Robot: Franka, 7 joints.
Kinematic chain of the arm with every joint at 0, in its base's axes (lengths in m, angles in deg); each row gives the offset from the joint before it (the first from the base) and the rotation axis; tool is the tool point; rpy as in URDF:
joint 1: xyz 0 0 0.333 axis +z
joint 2: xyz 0 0 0 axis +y
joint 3: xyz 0 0 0.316 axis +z
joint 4: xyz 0.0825 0 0 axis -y
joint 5: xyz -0.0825 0 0.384 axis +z
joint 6: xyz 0 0 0 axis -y
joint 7: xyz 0.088 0 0 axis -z
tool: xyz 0 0 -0.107 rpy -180 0 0
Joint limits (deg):
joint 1: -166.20..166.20
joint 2: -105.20..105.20
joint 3: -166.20..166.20
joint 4: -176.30..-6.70
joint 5: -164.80..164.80
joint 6: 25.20..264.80
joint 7: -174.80..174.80
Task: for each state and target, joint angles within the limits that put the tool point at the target. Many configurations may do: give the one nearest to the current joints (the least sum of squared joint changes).
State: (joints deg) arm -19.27 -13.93 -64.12 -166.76 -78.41 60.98 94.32
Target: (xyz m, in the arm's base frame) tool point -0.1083 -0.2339 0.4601
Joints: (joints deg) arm -41.45 -44.37 -35.36 -155.51 -72.74 25.20 94.32
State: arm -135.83 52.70 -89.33 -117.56 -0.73 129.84 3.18
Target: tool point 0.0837 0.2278 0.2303
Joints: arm -160.12 54.26 -92.06 -171.78 -1.34 118.49 3.18
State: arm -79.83 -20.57 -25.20 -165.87 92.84 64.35 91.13
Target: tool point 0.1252 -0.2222 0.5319
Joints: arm -71.17 -43.05 -17.05 -161.18 92.01 53.40 91.13
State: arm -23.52 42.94 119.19 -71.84 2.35 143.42 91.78
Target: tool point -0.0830 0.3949 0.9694
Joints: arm -10.89 30.20 140.72 -81.67 2.42 139.79 91.78
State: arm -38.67 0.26 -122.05 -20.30 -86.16 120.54 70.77
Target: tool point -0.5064 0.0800 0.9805
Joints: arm -38.48 -15.19 -124.23 -40.78 -81.38 108.01 70.77
